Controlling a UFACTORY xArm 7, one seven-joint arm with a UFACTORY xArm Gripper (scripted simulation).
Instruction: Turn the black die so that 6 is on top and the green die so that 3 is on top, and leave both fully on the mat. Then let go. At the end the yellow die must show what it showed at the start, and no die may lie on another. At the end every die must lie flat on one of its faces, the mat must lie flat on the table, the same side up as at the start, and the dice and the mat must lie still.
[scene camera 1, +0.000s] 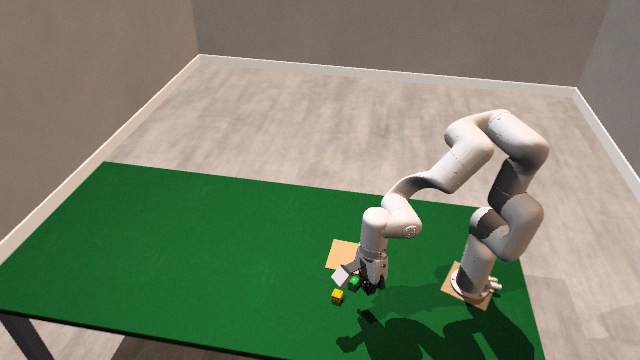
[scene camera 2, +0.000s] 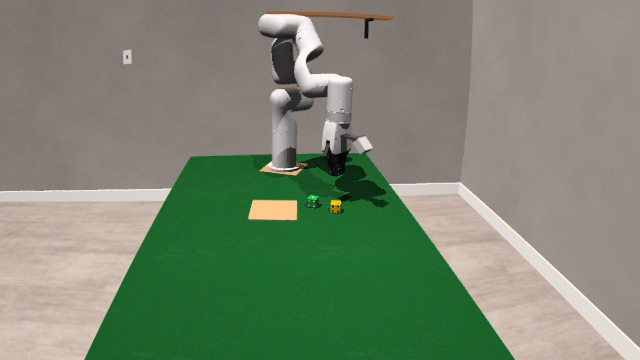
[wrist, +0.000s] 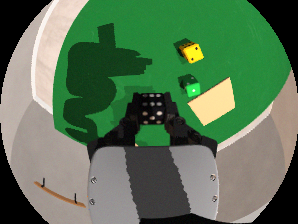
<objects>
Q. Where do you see a tan mat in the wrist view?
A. At 218, 100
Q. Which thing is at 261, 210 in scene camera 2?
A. A tan mat.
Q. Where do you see the gripper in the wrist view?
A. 151, 100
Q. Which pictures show the gripper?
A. Scene camera 1, scene camera 2 and the wrist view: all of them.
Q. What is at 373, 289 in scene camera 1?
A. The gripper.
</objects>
